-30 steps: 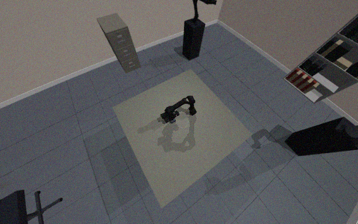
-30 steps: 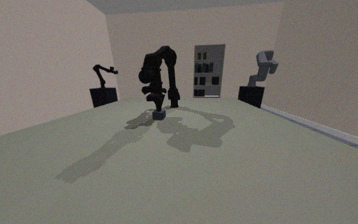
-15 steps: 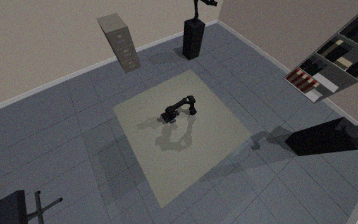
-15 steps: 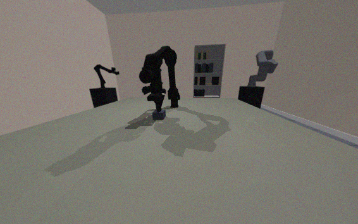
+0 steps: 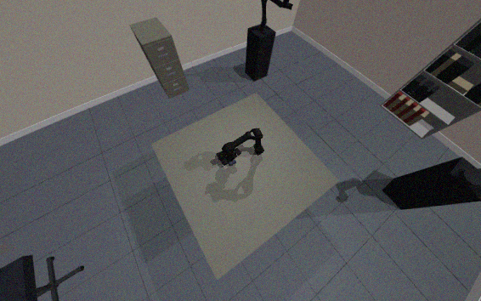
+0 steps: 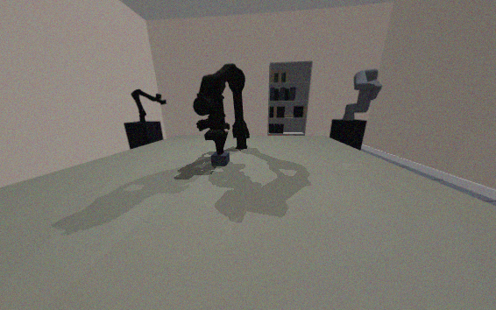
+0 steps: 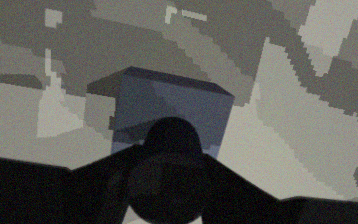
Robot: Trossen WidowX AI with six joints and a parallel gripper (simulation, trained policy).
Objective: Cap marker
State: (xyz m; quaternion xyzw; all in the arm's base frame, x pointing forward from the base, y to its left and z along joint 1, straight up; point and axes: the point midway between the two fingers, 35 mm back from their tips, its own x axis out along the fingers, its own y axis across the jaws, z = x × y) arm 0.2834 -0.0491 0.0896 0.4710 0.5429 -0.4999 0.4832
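Now: gripper tip 10 mm below the dark marker. The rest, counted from my gripper tip: grey holder block 30 mm below; then dark cap 10 mm to the right, 10 mm above.
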